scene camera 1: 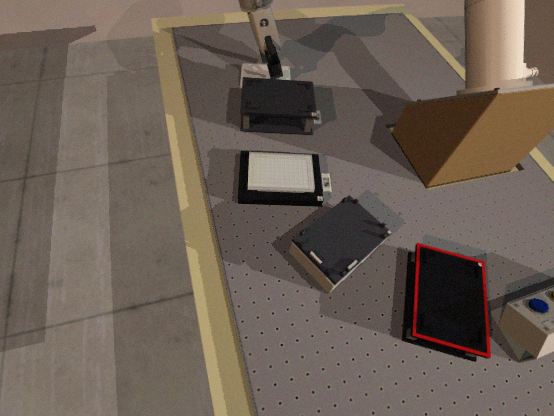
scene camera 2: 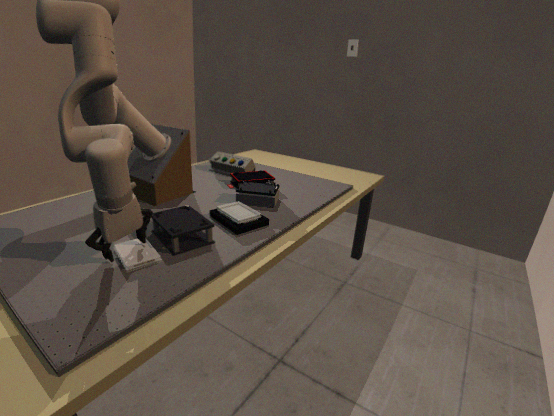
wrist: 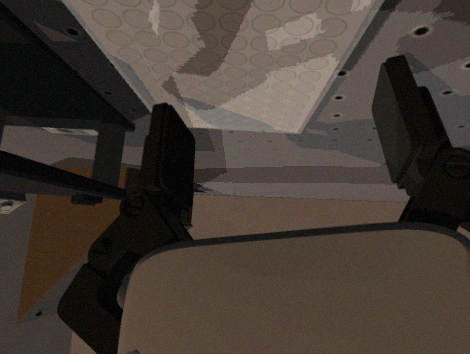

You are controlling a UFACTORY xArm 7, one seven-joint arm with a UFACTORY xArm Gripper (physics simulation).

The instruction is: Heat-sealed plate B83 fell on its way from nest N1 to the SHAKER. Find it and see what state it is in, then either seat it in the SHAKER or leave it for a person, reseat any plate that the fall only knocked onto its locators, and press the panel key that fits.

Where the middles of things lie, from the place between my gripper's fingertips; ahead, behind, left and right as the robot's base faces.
I see the shaker table (scene camera 1: 338,241) 52 cm to the left of my hand, 4 cm above it and 3 cm ahead of it. From my hand the other things lie so: red-edged black plate (scene camera 1: 446,290) (66 cm to the left, 11 cm behind, 2 cm above).
